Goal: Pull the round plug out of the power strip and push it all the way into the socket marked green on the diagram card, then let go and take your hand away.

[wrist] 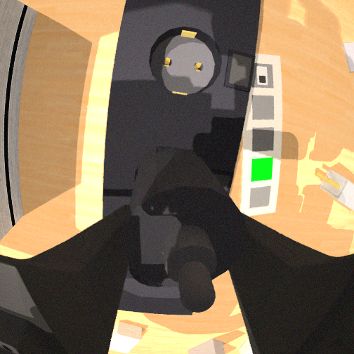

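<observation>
The black round plug [170, 200], with its cable end pointing toward the camera, is between the fingers of my gripper [177, 215]. My gripper is shut on it, over the lower part of the dark power strip [137, 120]. The plug hides its own pins and the strip beneath it, so I cannot tell whether it is in a socket or above one. An empty round socket [190, 62] with gold contacts shows farther up the strip. The diagram card [277, 102] lies along the strip's right side, with its green square [262, 169] second from the bottom.
A dark square switch [239, 70] sits on the strip's right edge beside the empty socket. A white plug with gold prongs [337, 185] lies on the wooden table at the right. A grey panel [9, 95] stands at the left edge. Pale blocks [129, 331] [209, 346] lie at the bottom.
</observation>
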